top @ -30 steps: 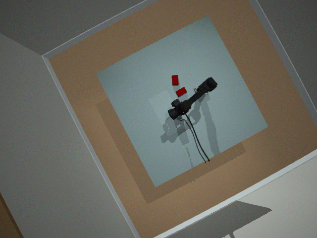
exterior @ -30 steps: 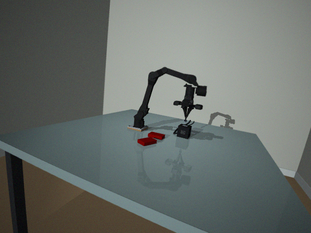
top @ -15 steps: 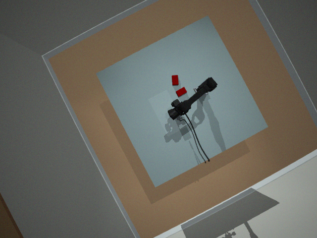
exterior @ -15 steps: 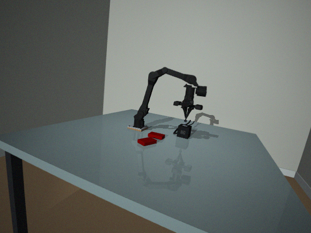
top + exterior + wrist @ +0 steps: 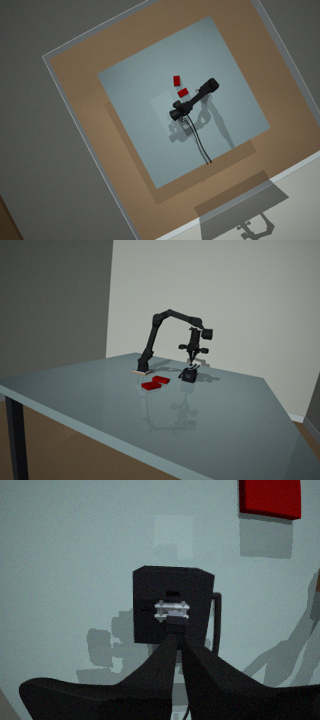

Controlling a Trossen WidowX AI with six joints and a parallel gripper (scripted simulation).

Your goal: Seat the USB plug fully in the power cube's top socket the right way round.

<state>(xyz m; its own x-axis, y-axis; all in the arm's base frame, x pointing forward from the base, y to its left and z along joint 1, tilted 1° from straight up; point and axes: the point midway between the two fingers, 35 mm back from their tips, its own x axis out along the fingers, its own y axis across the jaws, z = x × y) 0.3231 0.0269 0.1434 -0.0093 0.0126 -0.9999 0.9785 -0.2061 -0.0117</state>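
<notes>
Now: the silver USB plug 2 cm below my gripper tip.
</notes>
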